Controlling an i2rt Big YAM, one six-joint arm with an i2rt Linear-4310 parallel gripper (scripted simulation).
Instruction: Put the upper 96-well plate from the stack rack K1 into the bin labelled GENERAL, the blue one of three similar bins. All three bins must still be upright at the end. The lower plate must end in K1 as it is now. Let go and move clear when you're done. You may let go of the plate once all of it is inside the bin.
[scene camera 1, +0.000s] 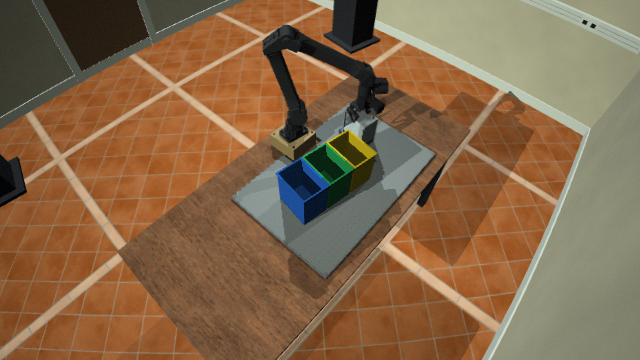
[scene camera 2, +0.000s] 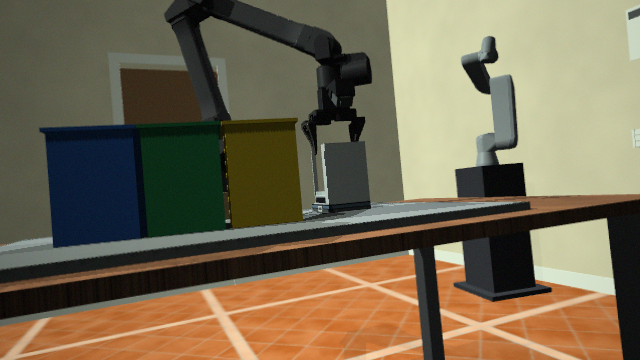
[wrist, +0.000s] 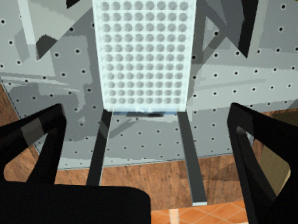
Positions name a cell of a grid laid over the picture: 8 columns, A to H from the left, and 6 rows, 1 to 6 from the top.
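A green bin appears in scene camera 1 (E3), while a blue bin appears in scene camera 1 (D3). The green bin can be seen again in scene camera 2 (C3), and the blue bin in scene camera 2 (B4). In the wrist view the green bin is out of frame, and in the wrist view the blue bin is out of frame too.
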